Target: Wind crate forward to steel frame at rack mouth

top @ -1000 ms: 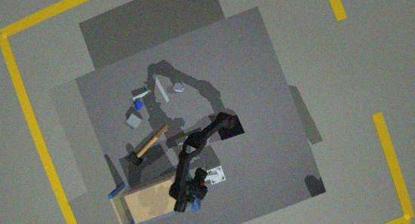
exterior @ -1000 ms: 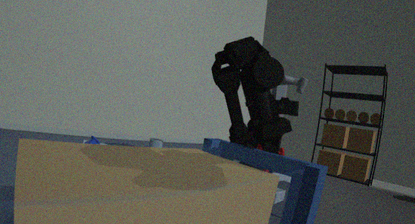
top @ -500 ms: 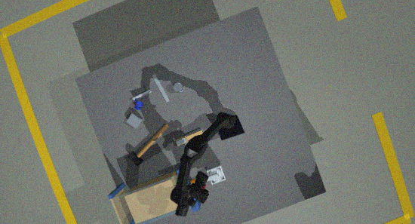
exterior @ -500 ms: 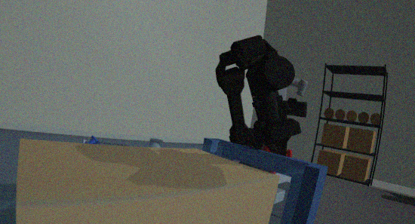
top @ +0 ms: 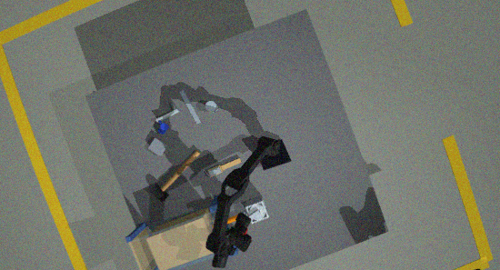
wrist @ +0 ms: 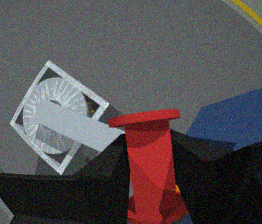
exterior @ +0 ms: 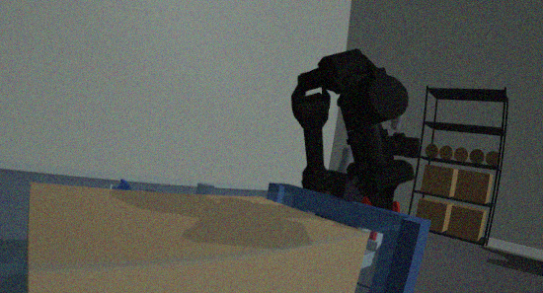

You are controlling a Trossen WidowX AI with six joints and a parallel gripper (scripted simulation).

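My gripper tip is 2 cm past the winch handle, 3 cm to the left of it and 3 cm above it. The rest, counted from my gripper tip: blue steel frame (8 cm ahead, 3 cm to the right, 3 cm below); red knob (1 cm ahead, 1 cm to the right); winch (9 cm behind, 6 cm to the right, 10 cm below).
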